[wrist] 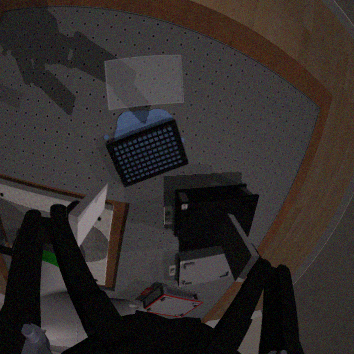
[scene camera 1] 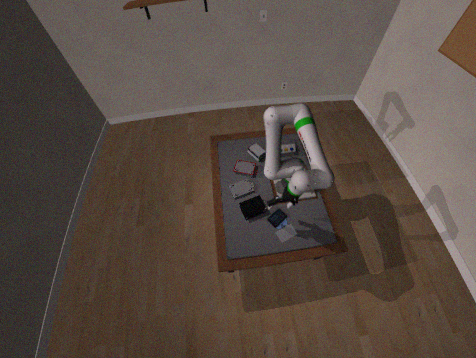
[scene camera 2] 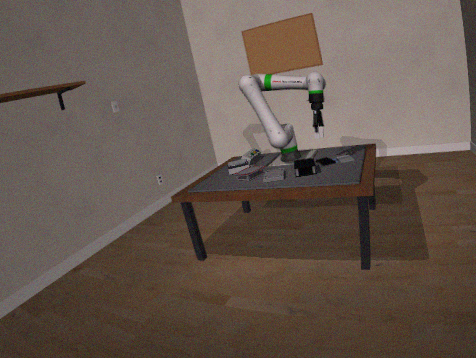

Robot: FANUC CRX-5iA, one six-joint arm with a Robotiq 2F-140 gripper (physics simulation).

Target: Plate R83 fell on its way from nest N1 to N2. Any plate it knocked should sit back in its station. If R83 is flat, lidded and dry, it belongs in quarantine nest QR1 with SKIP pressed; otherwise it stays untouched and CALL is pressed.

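Where they show: gripper, fingertip midpoint: (wrist: pixel 165 211) (scene camera 1: pixel 278 207) (scene camera 2: pixel 319 137); arm's base, origin of the base link: (scene camera 2: pixel 291 158).
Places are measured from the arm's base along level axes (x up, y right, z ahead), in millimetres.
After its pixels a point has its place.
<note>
A dark multiwell plate (scene camera 1: pixel 277 218) @[y -262, x 7, z 212 mm] (scene camera 2: pixel 326 161) @[y -263, x 13, z 239 mm] (wrist: pixel 148 152) @[y -258, x 7, z 212 mm] lies with its blue-tinted wells showing and no lid on it. A blue wet patch (wrist: pixel 142 119) @[y -314, x 1, z 196 mm] spreads from under its edge. A clear flat lid (scene camera 1: pixel 286 233) @[y -384, x 8, z 190 mm] (scene camera 2: pixel 345 158) @[y -385, x 8, z 203 mm] (wrist: pixel 145 82) @[y -377, x 8, z 192 mm] lies apart, beyond the patch. A black block-like station (scene camera 1: pixel 253 207) @[y -151, x 57, z 361 mm] (scene camera 2: pixel 305 167) @[y -153, x 50, z 443 mm] (wrist: pixel 215 210) @[y -174, x 56, z 342 mm] stands beside the plate. A grey nest (scene camera 1: pixel 242 189) @[y 30, x 22, z 392 mm] (scene camera 2: pixel 274 174) @[y 39, x 23, z 419 mm] (wrist: pixel 205 267) @[y 35, x 23, z 388 mm] and a red-rimmed nest (scene camera 1: pixel 245 168) @[y 201, x 40, z 319 mm] (wrist: pixel 172 305) @[y 205, x 40, z 319 mm] follow in a row. Labels are unreadable. My gripper (scene camera 1: pixel 280 204) @[y -240, x 164, z 222 mm] (scene camera 2: pixel 319 132) @[y -240, x 164, z 222 mm] (wrist: pixel 165 211) @[y -240, x 164, z 222 mm] is open and empty, above the table.
A box with coloured buttons (scene camera 1: pixel 289 148) @[y 276, x 71, z -106 mm] (scene camera 2: pixel 255 153) @[y 273, x 63, z -69 mm] and a grey device (scene camera 1: pixel 257 151) (scene camera 2: pixel 239 166) stand at one end of the table. The arm stands on a wood-edged pale base board (wrist: pixel 118 245) @[y -19, x -13, z 160 mm]. A brown rim (scene camera 1: pixel 280 261) @[y -548, x -12, z 292 mm] (scene camera 2: pixel 280 193) @[y -29, x -18, z 636 mm] borders the grey table top.
</note>
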